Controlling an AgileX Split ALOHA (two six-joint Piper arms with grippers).
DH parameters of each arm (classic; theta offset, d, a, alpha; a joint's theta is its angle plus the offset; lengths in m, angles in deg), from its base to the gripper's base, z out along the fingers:
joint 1: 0 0.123 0 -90
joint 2: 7.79 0 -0.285 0
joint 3: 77.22 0 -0.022 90
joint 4: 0 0.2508 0 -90
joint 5: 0 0 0.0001 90
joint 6: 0 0.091 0 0
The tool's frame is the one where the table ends.
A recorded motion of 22 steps. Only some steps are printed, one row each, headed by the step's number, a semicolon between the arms.
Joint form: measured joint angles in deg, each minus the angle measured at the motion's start. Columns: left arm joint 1, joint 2, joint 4, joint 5, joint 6, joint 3; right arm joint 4, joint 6, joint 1, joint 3, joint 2, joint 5.
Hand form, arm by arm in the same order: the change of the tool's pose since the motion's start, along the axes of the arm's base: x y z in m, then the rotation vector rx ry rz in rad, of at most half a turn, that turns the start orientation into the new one. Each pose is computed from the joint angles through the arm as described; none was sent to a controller.
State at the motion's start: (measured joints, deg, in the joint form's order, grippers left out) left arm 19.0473 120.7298 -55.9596 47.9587 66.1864 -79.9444; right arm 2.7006 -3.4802 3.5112 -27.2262 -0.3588 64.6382
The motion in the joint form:
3: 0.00 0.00 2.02 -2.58 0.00 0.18; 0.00 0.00 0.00 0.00 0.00 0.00
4: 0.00 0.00 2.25 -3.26 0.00 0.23; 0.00 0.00 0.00 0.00 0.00 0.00
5: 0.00 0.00 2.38 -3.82 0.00 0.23; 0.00 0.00 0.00 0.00 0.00 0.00
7: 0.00 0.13 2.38 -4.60 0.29 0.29; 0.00 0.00 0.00 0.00 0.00 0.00
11: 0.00 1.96 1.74 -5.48 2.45 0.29; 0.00 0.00 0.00 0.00 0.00 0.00
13: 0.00 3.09 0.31 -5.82 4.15 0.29; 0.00 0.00 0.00 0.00 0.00 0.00
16: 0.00 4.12 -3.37 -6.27 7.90 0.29; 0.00 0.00 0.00 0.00 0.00 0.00
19: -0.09 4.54 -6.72 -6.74 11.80 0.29; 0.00 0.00 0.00 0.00 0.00 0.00
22: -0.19 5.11 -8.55 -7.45 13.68 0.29; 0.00 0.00 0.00 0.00 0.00 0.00
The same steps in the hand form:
3: 0.0003 0.0040 -0.0028 0.0548 -0.0051 0.0092; 0.0000 0.0000 0.0000 0.0000 0.0000 0.0000
4: 0.0007 0.0049 -0.0032 0.0652 -0.0079 0.0146; 0.0000 0.0000 0.0000 0.0000 0.0000 0.0000
5: 0.0011 0.0057 -0.0034 0.0732 -0.0112 0.0198; 0.0000 0.0000 0.0000 0.0000 0.0000 0.0000
7: 0.0016 0.0066 -0.0047 0.0834 -0.0156 0.0249; 0.0000 0.0000 0.0000 0.0000 0.0000 0.0000
11: 0.0034 0.0077 -0.0179 0.0935 -0.0104 0.0125; 0.0000 0.0000 0.0000 0.0000 0.0000 0.0000
13: 0.0048 0.0076 -0.0254 0.0874 -0.0127 0.0093; 0.0000 0.0000 0.0000 0.0000 0.0000 0.0000
16: 0.0079 0.0069 -0.0307 0.0733 -0.0420 0.0076; 0.0000 0.0000 0.0000 0.0000 0.0000 0.0000
19: 0.0108 0.0059 -0.0316 0.0704 -0.0813 0.0012; 0.0000 0.0000 0.0000 0.0000 0.0000 0.0000
22: 0.0128 0.0057 -0.0349 0.0712 -0.0966 0.0058; 0.0000 0.0000 0.0000 0.0000 0.0000 0.0000

